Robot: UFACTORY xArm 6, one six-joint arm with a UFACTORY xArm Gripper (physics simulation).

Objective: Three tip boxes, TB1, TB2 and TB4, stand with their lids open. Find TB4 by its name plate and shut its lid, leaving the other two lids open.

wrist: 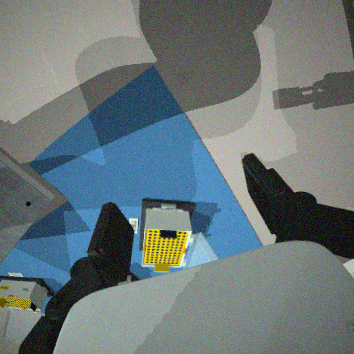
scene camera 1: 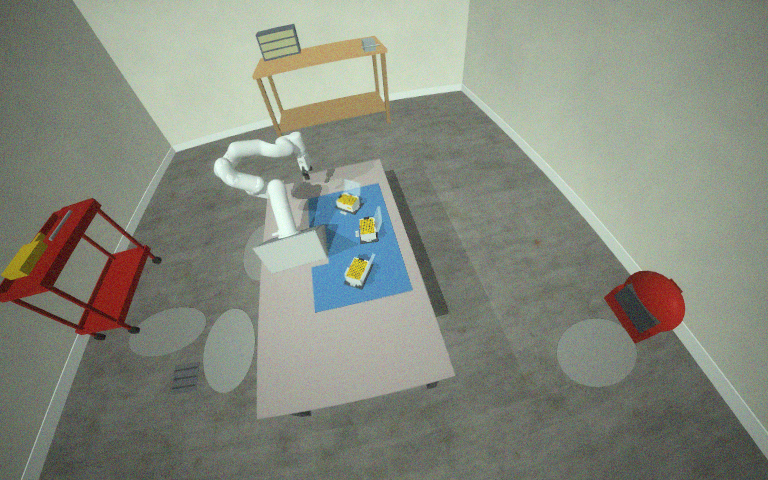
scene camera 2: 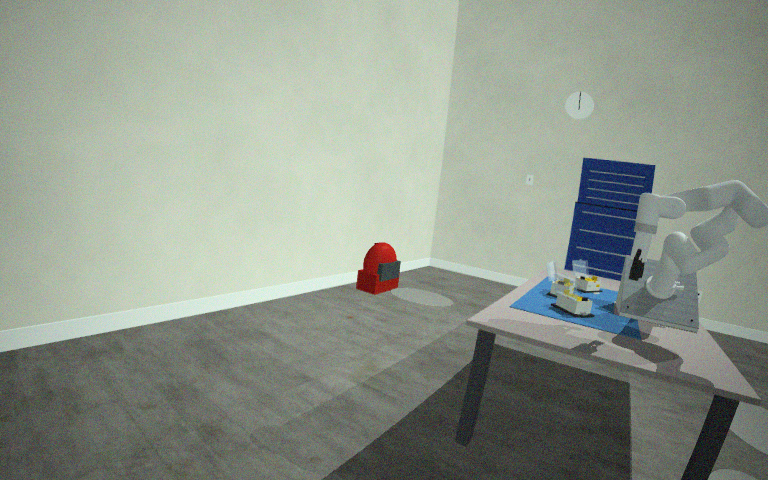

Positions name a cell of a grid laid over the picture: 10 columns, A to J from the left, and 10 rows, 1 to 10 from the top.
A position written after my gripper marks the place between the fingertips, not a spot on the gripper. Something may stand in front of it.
In view: my gripper (scene camera 2: I6).
My gripper also shows in the wrist view (wrist: F6).
